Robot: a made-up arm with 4 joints.
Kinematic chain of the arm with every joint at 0, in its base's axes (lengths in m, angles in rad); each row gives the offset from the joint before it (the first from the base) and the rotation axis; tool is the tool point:
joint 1: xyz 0 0 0.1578 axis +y
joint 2: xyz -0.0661 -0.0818 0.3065 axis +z
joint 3: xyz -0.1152 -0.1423 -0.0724 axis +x
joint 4: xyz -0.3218 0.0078 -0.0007 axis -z
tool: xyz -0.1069 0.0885 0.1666
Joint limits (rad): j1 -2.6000..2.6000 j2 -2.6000..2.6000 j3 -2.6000..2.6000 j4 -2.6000..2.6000
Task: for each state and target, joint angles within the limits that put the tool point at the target. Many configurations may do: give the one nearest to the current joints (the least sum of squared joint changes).
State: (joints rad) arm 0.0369 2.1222 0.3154 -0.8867
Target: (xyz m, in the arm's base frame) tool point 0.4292 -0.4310 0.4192
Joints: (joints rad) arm -0.0538 1.9573 0.9792 -1.6636
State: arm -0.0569 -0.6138 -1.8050 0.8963
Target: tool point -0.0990 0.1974 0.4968
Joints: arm 0.9020 -0.6997 -1.3869 1.3051
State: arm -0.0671 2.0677 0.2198 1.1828
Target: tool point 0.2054 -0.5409 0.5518
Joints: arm 0.2729 1.7760 0.3127 0.5521
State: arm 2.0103 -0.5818 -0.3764 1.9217
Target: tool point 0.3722 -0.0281 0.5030
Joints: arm 1.6471 -0.1802 -0.5225 2.0153
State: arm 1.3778 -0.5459 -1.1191 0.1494
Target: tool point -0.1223 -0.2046 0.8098
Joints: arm 0.9879 0.2908 -1.0164 -0.1776
